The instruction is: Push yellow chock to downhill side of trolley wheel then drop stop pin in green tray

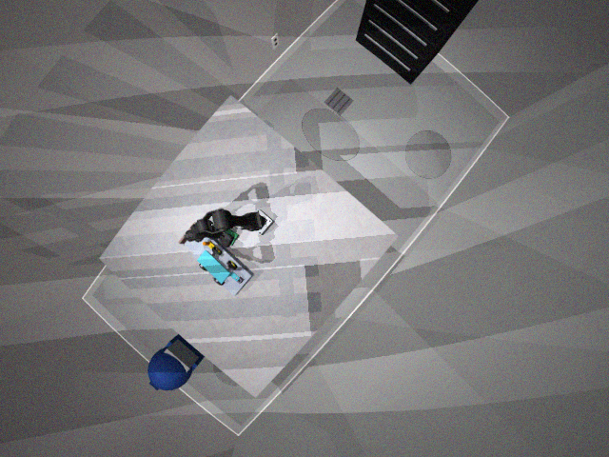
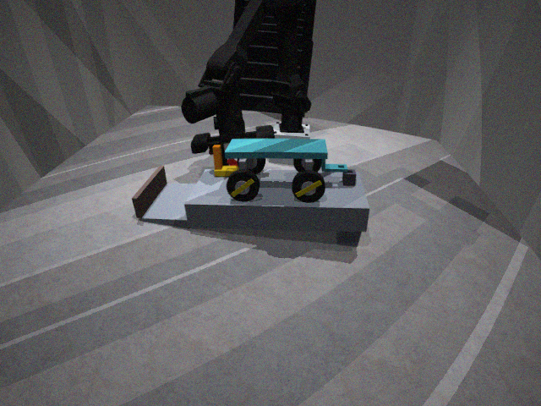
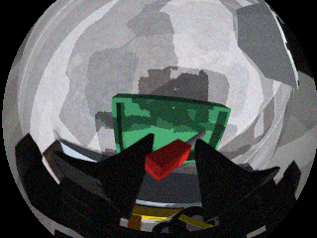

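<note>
My gripper tip is 10 mm to the right of the red-headed stop pin and 10 mm below it. Also, from my gripper tip: green tray 30 mm below; grey ramp 150 mm ahead, 90 mm to the left, 20 mm above; yellow chock 90 mm ahead, 60 mm above, 20 mm to the right.
</note>
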